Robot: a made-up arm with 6 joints.
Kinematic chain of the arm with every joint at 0, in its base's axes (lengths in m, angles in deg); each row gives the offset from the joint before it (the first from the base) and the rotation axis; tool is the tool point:
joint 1: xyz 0 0 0.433 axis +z
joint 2: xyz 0 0 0 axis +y
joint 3: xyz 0 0 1.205 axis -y
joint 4: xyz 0 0 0 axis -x
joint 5: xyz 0.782 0 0 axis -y
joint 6: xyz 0 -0.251 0 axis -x
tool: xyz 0 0 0
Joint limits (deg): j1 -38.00..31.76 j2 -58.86..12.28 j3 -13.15..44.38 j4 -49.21..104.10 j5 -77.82..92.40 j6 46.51..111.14
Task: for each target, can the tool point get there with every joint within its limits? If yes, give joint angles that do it. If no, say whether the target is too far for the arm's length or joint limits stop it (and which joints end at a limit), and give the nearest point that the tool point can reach.
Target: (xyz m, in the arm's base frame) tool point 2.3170 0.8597 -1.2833
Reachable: no: too far | nearest point 0.8401 0.3117 1.1030 | short by 2.859 m
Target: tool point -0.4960 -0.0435 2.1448
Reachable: yes | joints -25.15 -35.70 35.41 -4.71 58.70 58.25
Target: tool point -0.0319 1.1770 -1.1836
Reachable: no: joint limits stop it (at a limit: joint 1, joint 2, joint 3, joint 4) | nearest point 0.8353 0.3243 1.1030 | short by 2.590 m
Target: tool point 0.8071 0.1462 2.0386
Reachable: yes | joints 24.29 5.23 24.74 37.64 -17.09 56.43
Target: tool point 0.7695 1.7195 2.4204
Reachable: no: too far | nearest point 0.7772 0.5530 2.0428 | short by 1.226 m
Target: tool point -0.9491 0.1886 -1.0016
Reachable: no: joint limits stop it (at a limit: joint 2, joint 3, joint 4) | nearest point -0.3785 0.0752 1.4832 | short by 2.552 m
